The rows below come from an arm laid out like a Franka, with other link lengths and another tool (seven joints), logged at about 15 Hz.
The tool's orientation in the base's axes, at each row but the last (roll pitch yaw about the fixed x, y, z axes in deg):
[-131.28, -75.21, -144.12]
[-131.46, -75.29, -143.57]
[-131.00, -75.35, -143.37]
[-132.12, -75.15, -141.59]
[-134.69, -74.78, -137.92]
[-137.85, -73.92, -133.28]
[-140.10, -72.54, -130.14]
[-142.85, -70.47, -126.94]
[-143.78, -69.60, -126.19]
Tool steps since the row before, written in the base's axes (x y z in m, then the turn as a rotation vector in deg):
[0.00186, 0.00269, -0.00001, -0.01, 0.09, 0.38]
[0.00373, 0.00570, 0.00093, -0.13, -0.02, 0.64]
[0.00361, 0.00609, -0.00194, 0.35, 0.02, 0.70]
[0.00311, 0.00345, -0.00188, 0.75, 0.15, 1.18]
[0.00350, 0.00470, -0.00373, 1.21, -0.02, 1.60]
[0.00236, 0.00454, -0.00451, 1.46, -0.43, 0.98]
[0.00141, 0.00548, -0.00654, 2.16, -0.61, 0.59]
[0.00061, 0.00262, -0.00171, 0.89, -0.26, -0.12]
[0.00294, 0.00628, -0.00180, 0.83, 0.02, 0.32]
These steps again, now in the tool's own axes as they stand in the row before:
[-0.00080, -0.00152, -0.00278, 0.36, -0.05, -0.15]
[-0.00072, -0.00324, -0.00602, 0.65, 0.00, -0.08]
[-0.00353, -0.00260, -0.00589, 0.60, -0.47, -0.16]
[-0.00299, -0.00241, -0.00322, 0.97, -0.95, -0.39]
[-0.00511, -0.00244, -0.00402, 1.31, -1.49, -0.31]
[-0.00570, -0.00130, -0.00352, 0.75, -1.63, 0.22]
[-0.00777, 0.00002, -0.00380, 0.28, -2.25, 0.50]
[-0.00243, -0.00019, -0.00205, -0.22, -0.85, 0.31]
[-0.00406, -0.00232, -0.00543, 0.12, -0.88, -0.08]

